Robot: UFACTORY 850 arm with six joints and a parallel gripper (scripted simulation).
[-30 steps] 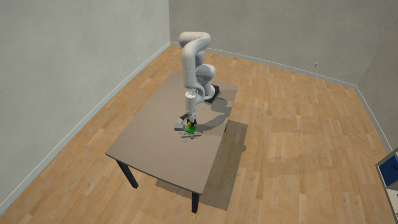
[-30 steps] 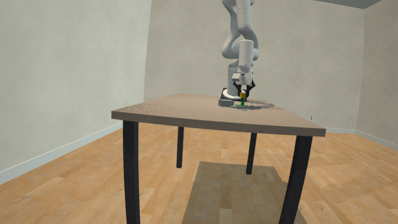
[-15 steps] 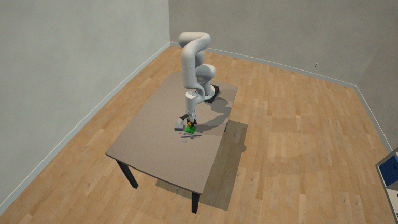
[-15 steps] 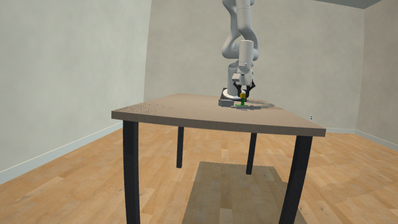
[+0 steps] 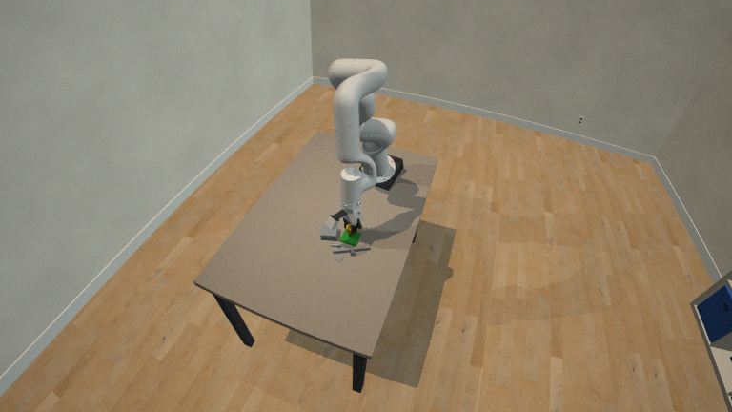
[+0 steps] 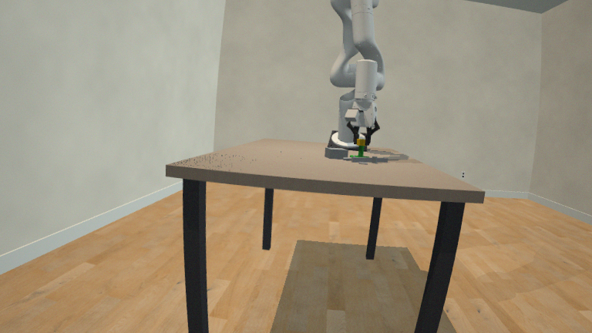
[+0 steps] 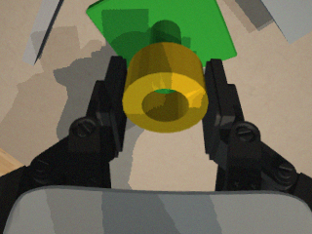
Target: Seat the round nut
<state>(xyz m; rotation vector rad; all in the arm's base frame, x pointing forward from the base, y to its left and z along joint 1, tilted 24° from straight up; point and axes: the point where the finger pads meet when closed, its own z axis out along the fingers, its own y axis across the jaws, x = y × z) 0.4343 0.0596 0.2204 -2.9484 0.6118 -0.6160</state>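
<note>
Right now my hand is 10 cm to the left of the grey block, 6 cm above it and 3 cm short of it.
</note>
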